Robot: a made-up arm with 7 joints. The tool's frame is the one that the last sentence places. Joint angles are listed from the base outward.
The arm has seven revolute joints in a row. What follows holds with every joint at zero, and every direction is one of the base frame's.
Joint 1 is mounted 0.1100 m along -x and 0.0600 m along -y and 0.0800 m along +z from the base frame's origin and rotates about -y.
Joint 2 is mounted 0.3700 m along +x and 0.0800 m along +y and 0.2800 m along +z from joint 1 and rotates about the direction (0.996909, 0.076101, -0.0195).
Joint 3 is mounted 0.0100 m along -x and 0.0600 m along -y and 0.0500 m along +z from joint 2 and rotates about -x.
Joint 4 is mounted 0.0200 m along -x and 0.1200 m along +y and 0.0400 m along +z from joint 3 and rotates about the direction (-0.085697, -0.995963, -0.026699).
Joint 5 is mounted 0.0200 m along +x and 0.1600 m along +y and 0.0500 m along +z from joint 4 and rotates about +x.
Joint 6 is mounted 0.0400 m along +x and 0.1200 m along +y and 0.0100 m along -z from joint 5 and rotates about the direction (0.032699, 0.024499, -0.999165).
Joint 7 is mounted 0.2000 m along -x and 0.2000 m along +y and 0.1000 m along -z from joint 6 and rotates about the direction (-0.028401, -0.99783, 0.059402).
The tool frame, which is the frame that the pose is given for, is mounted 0.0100 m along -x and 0.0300 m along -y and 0.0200 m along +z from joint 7; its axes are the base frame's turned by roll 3.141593, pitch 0.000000 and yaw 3.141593 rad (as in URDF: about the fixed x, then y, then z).
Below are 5 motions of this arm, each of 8 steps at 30 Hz.
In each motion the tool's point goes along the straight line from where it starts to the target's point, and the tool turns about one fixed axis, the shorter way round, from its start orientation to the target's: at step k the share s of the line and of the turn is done. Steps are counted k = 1, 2, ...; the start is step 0. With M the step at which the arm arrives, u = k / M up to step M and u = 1 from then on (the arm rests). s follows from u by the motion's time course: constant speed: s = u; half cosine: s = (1 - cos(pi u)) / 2; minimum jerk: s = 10 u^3 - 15 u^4 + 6 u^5.
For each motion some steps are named. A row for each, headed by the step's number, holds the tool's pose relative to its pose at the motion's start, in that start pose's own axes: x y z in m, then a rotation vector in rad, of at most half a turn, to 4 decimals.
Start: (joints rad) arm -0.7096 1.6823 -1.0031 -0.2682 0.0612 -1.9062 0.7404
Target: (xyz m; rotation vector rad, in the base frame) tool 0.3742 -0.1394 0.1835 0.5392 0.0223 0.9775
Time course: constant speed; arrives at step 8
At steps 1, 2, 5, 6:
1: 0.0057 -0.0001 0.0105 -0.0144 -0.0138 -0.0273
2: 0.0113 -0.0002 0.0210 -0.0288 -0.0276 -0.0547
5: 0.0283 -0.0004 0.0524 -0.0719 -0.0689 -0.1367
6: 0.0339 -0.0005 0.0629 -0.0863 -0.0827 -0.1641

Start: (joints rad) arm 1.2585 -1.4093 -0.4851 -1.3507 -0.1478 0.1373 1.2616
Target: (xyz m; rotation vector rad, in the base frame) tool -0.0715 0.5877 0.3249 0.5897 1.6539 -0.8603
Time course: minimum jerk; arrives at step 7
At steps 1, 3, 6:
1: -0.0011 -0.0003 -0.0012 -0.0012 -0.0014 0.0036
3: -0.0175 -0.0049 -0.0190 -0.0193 -0.0222 0.0574
6: -0.0466 -0.0130 -0.0505 -0.0513 -0.0590 0.1524

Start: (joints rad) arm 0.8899 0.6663 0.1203 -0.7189 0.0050 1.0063 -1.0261
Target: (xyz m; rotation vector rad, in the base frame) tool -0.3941 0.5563 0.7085 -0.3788 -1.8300 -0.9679
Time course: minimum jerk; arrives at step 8
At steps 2, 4, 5, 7, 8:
2: -0.0046 -0.0041 0.0099 -0.0110 -0.0009 -0.0068
4: -0.0223 -0.0196 0.0479 -0.0533 -0.0043 -0.0328
5: -0.0323 -0.0284 0.0695 -0.0773 -0.0062 -0.0475
7: -0.0439 -0.0385 0.0943 -0.1050 -0.0085 -0.0645
8: -0.0446 -0.0392 0.0958 -0.1067 -0.0086 -0.0655

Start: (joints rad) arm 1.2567 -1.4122 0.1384 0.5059 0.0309 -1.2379 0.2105
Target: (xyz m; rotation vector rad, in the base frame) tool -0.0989 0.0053 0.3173 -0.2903 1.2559 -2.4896
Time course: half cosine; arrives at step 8
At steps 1, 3, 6, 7, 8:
1: -0.0012 -0.0004 -0.0013 0.0008 0.0005 0.0028
3: -0.0099 -0.0030 -0.0104 0.0064 0.0042 0.0228
6: -0.0273 -0.0083 -0.0288 0.0178 0.0116 0.0632
7: -0.0308 -0.0094 -0.0324 0.0200 0.0130 0.0712
8: -0.0320 -0.0098 -0.0337 0.0208 0.0135 0.0740

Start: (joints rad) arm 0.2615 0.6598 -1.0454 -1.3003 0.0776 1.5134 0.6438
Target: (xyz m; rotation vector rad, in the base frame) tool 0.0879 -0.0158 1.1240 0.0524 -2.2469 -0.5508
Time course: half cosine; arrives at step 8
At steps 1, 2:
1: 0.0001 0.0007 -0.0005 0.0002 -0.0016 -0.0029
2: 0.0004 0.0028 -0.0020 0.0006 -0.0061 -0.0113

